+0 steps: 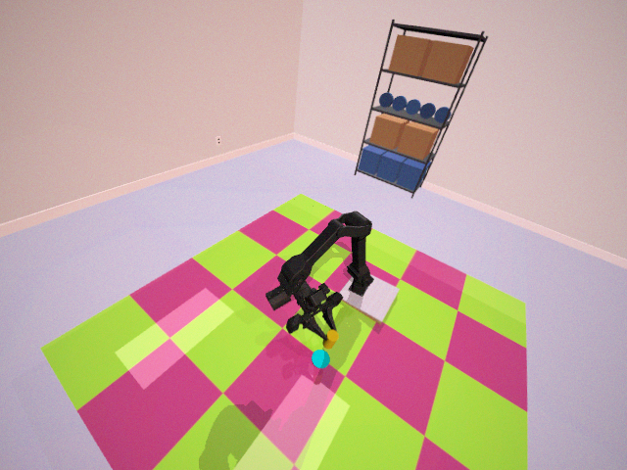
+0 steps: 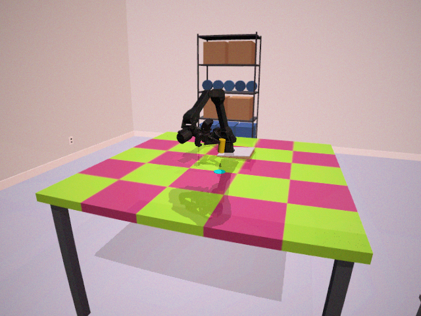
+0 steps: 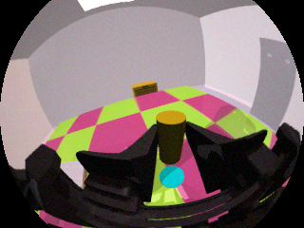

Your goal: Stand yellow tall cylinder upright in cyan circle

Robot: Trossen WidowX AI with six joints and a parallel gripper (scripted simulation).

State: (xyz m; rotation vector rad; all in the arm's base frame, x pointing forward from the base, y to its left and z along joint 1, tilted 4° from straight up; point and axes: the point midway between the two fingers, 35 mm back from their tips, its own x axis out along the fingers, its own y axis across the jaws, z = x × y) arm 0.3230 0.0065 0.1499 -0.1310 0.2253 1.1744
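Now: gripper tip 16 cm above the cyan circle and 1 cm to the left of it. Also, from my gripper tip: yellow tall cylinder: 2 cm below.
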